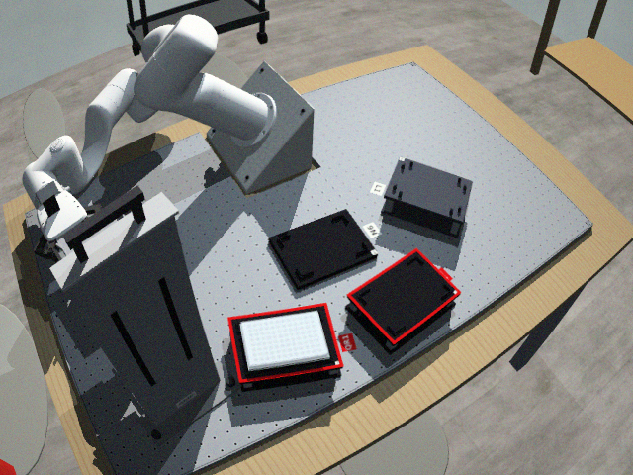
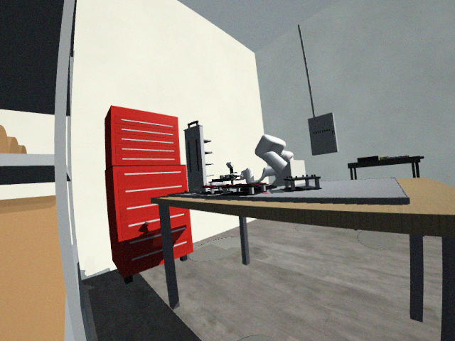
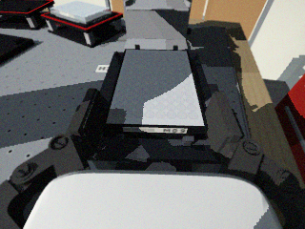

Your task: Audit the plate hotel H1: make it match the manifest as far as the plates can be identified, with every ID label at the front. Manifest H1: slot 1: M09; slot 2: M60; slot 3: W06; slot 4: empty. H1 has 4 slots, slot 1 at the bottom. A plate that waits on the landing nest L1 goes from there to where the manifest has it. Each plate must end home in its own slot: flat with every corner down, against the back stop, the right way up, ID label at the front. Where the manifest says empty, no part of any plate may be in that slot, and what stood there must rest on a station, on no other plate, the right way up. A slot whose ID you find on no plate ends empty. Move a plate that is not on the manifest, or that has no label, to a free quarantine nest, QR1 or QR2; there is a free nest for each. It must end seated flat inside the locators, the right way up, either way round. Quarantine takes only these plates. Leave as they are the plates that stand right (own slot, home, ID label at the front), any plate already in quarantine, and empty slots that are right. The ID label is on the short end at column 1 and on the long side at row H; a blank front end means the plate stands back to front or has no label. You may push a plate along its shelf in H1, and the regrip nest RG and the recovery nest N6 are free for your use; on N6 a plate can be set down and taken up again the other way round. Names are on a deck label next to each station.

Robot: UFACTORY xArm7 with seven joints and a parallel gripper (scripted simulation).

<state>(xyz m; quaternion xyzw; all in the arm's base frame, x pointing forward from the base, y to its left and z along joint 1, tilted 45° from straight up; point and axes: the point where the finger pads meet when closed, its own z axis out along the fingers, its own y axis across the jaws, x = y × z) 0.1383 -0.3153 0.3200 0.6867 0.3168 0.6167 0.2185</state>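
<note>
Now: the dark-framed plate 5 cm ahead of my hand, 1 cm to the left of it and 2 cm below it. Also, from my hand: plate hotel H1: 31 cm ahead, 5 cm to the left, 12 cm above; then white well plate: 32 cm ahead, 24 cm to the left, 4 cm below; then black nest N6: 18 cm ahead, 42 cm to the left, 8 cm below.
</note>
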